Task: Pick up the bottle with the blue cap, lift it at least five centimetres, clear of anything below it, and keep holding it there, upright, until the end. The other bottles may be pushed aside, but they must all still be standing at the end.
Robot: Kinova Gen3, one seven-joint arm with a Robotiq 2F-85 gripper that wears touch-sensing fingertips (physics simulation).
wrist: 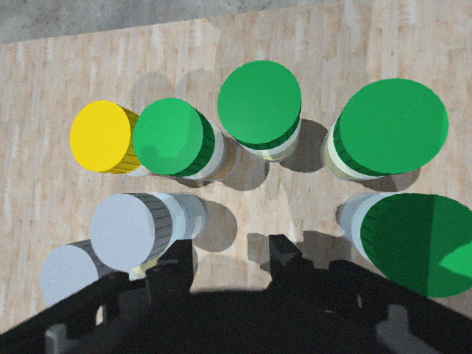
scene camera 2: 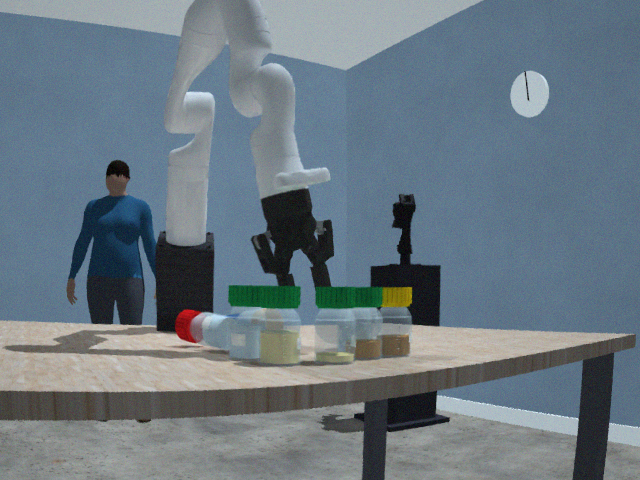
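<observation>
The blue-capped bottle does not show clearly. In the scene view a dark blue patch and a brownish patch show through the clear green-capped bottles at the left, where a bottle seems to lie on its side; its blue cap does not show in the wrist view. My gripper [scene camera 2: 303, 281] [wrist: 231, 257] is open, fingers pointing down, with bare table between the fingertips in the wrist view. A red-capped bottle [scene camera 2: 187, 326] lies on its side at the left of the group. Green-capped bottles [scene camera 2: 334, 297] [wrist: 260, 102] and a yellow-capped bottle [scene camera 2: 397, 296] [wrist: 100, 137] stand upright.
Two grey-white-capped bottles show at the left of the wrist view, one [wrist: 122, 232] beside the left finger. A dark-shaded green cap [wrist: 410, 240] is right of the right finger. The wooden table [scene camera 2: 465, 356] [wrist: 45, 65] has its edge beyond the bottles. A person [scene camera 2: 114, 237] stands behind.
</observation>
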